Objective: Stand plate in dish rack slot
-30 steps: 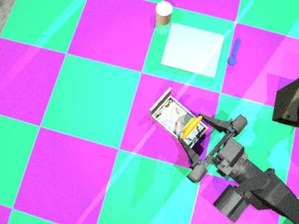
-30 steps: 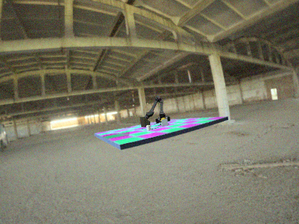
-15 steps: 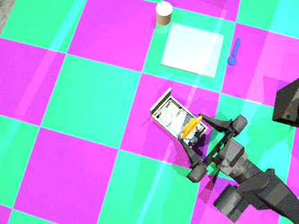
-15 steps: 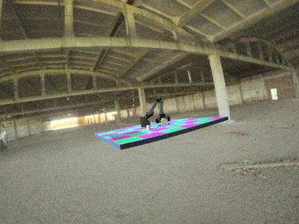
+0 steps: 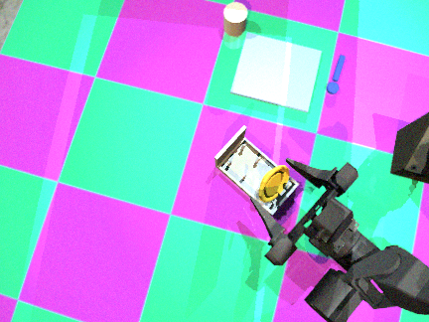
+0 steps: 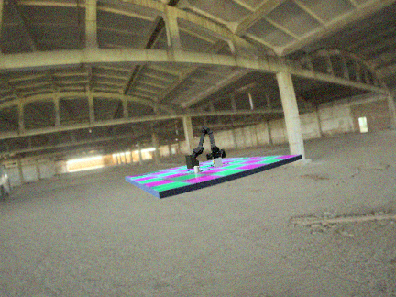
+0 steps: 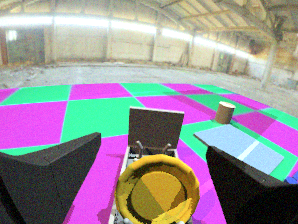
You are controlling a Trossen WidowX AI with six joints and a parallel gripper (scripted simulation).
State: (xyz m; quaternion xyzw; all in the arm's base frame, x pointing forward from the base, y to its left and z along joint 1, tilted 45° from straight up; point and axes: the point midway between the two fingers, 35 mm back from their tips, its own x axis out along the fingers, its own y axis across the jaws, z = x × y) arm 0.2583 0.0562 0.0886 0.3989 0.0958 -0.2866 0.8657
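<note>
Right now the yellow plate is 1 cm behind my gripper tip and 4 cm below it. From my gripper tip the other things lie so: white dish rack: 1 cm ahead, 2 cm to the right, 6 cm below; pale blue mat: 22 cm to the right, 8 cm below; cream cylinder: 9 cm ahead, 31 cm to the right, 6 cm below.
</note>
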